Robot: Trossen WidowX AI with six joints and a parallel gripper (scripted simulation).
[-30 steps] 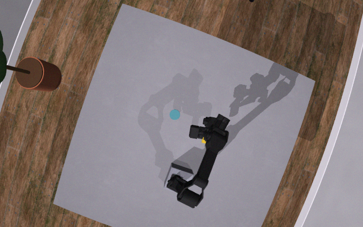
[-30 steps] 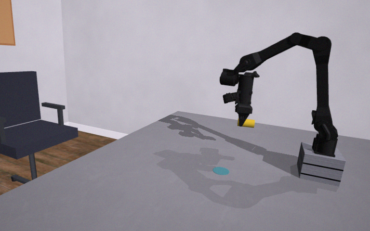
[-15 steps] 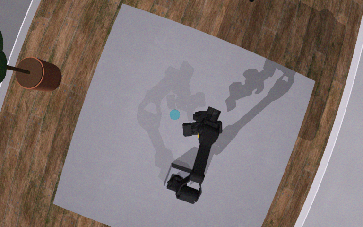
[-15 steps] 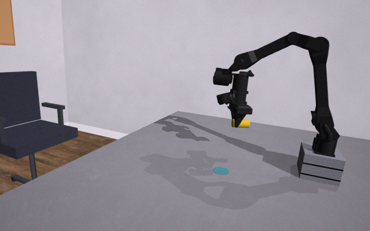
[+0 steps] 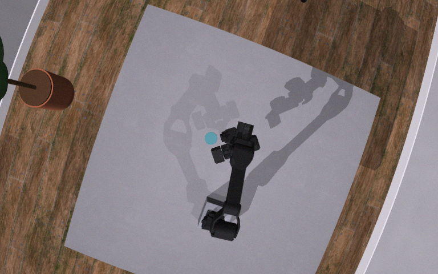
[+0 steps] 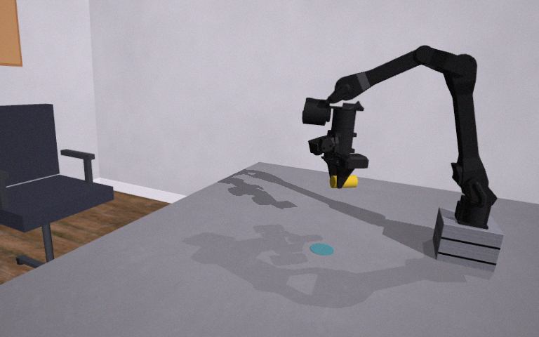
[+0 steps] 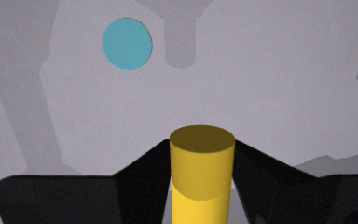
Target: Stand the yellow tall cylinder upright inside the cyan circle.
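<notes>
Now: the yellow cylinder 20 mm behind my hand, 10 mm to the right of it and 20 mm below it. The rest, counted from my hand: cyan circle 100 mm to the left, 170 mm below.
</notes>
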